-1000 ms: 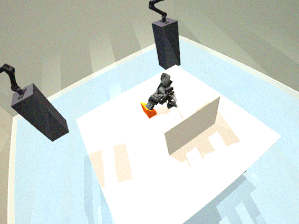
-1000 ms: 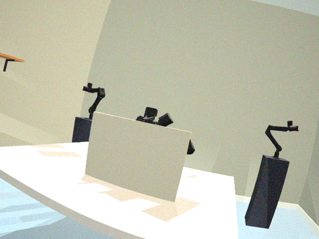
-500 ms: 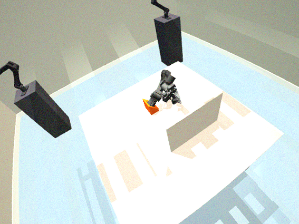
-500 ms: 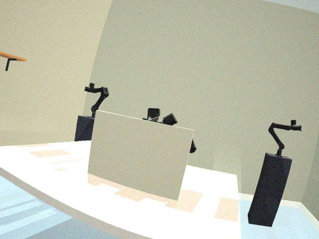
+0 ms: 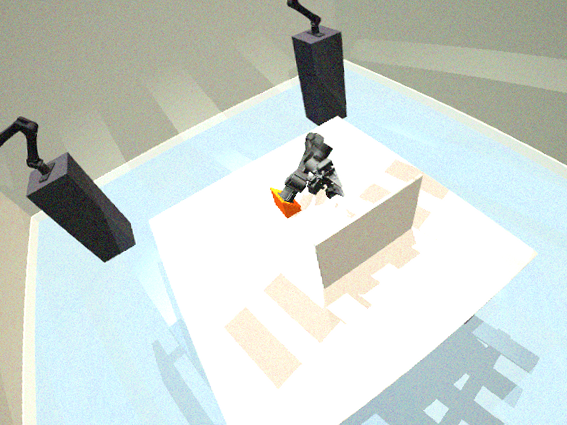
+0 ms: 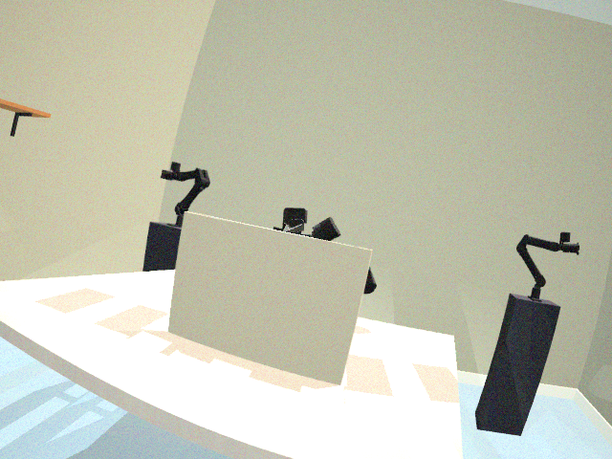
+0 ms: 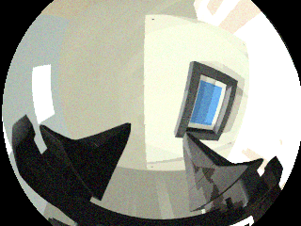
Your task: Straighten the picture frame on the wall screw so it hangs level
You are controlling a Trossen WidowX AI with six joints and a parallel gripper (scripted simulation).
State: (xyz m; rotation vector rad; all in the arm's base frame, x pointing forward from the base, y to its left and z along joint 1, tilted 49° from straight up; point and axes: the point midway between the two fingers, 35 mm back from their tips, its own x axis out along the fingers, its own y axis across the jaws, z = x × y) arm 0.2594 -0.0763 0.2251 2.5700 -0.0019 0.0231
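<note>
The picture frame is 130 mm ahead of my gripper tip, 110 mm below it and 10 mm to the left of it. Round my gripper tip: wall panel 140 mm ahead, 130 mm below, 10 mm to the left.
</note>
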